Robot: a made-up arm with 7 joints. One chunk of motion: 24 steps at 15 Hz.
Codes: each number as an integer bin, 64 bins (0 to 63) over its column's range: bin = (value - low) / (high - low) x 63, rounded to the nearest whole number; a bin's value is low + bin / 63 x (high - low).
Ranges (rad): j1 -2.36..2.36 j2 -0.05..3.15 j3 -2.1..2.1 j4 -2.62..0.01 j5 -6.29..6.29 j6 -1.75..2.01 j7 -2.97..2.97
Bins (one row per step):
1: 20 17 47 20 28 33 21
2: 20 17 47 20 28 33 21
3: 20 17 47 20 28 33 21
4: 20 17 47 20 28 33 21
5: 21 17 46 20 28 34 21
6: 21 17 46 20 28 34 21
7: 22 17 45 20 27 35 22
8: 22 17 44 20 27 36 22
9: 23 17 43 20 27 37 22
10: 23 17 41 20 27 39 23
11: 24 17 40 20 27 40 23
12: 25 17 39 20 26 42 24
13: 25 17 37 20 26 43 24
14: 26 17 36 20 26 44 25
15: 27 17 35 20 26 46 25
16: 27 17 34 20 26 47 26
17: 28 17 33 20 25 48 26
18: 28 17 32 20 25 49 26
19: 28 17 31 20 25 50 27
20: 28 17 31 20 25 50 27
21: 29 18 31 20 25 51 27
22: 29 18 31 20 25 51 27
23: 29 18 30 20 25 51 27
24: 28 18 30 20 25 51 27
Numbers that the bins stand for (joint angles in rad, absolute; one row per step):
1: -0.8616 0.8135 1.0333 -1.7851 -0.6989 0.2195 -0.9900
2: -0.8616 0.8135 1.0333 -1.7851 -0.6989 0.2195 -0.9900
3: -0.8616 0.8135 1.0333 -1.7851 -0.6989 0.2195 -0.9900
4: -0.8616 0.8135 1.0333 -1.7851 -0.6989 0.2195 -0.9900
5: -0.7867 0.8135 0.9667 -1.7851 -0.6989 0.2792 -0.9900
6: -0.7867 0.8135 0.9667 -1.7851 -0.6989 0.2792 -0.9900
7: -0.7117 0.8135 0.9000 -1.7851 -0.8986 0.3389 -0.8957
8: -0.7117 0.8135 0.8333 -1.7851 -0.8986 0.3986 -0.8957
9: -0.6368 0.8135 0.7667 -1.7851 -0.8986 0.4583 -0.8957
10: -0.6368 0.8135 0.6333 -1.7851 -0.8986 0.5776 -0.8014
11: -0.5619 0.8135 0.5667 -1.7851 -0.8986 0.6373 -0.8014
12: -0.4870 0.8135 0.5000 -1.7851 -1.0983 0.7567 -0.7071
13: -0.4870 0.8135 0.3667 -1.7851 -1.0983 0.8163 -0.7071
14: -0.4121 0.8135 0.3000 -1.7851 -1.0983 0.8760 -0.6129
15: -0.3371 0.8135 0.2333 -1.7851 -1.0983 0.9954 -0.6129
16: -0.3371 0.8135 0.1667 -1.7851 -1.0983 1.0551 -0.5186
17: -0.2622 0.8135 0.1000 -1.7851 -1.2979 1.1148 -0.5186
18: -0.2622 0.8135 0.0333 -1.7851 -1.2979 1.1744 -0.5186
19: -0.2622 0.8135 -0.0333 -1.7851 -1.2979 1.2341 -0.4243
20: -0.2622 0.8135 -0.0333 -1.7851 -1.2979 1.2341 -0.4243
21: -0.1873 0.8643 -0.0333 -1.7851 -1.2979 1.2938 -0.4243
22: -0.1873 0.8643 -0.0333 -1.7851 -1.2979 1.2938 -0.4243
23: -0.1873 0.8643 -0.1000 -1.7851 -1.2979 1.2938 -0.4243
24: -0.2622 0.8643 -0.1000 -1.7851 -1.2979 1.2938 -0.4243

